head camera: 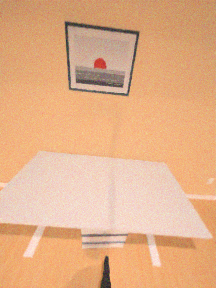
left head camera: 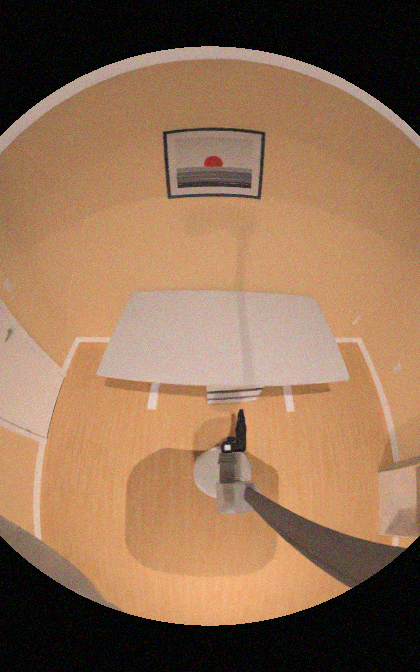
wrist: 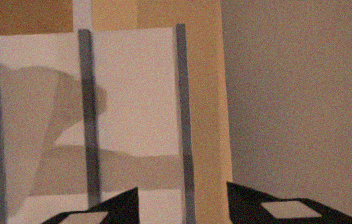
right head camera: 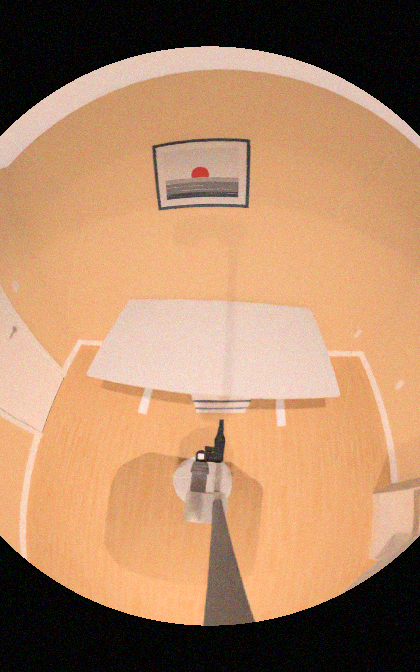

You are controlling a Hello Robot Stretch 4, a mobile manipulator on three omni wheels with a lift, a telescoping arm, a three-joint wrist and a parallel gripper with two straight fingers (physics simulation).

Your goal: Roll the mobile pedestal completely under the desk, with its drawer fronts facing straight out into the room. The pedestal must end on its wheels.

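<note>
The white pedestal (head camera: 104, 239) (left head camera: 233, 395) (right head camera: 221, 406) shows its drawer front with dark strips below the front edge of the white desk (head camera: 75, 190) (left head camera: 175, 335) (right head camera: 165, 345). The drawer front faces the room; the desk top hides the rest. In the turned wrist view, the pedestal front (wrist: 135, 95) is at the left and the desk's grey underside (wrist: 295, 100) at the right. My gripper (head camera: 106, 258) (left head camera: 241, 411) (right head camera: 221, 421) (wrist: 183, 202) is open, fingers apart, in front of the pedestal's top dark strip. Contact cannot be told. The wheels are hidden.
White desk feet (head camera: 154, 250) (left head camera: 153, 396) (right head camera: 281, 413) stand on both sides of the pedestal. A framed picture (head camera: 100, 80) (left head camera: 214, 177) (right head camera: 202, 189) hangs behind the desk. A pale door (left head camera: 27, 370) (right head camera: 25, 375) is at the left, a pale box-like piece (left head camera: 397, 500) (right head camera: 392, 520) at the right.
</note>
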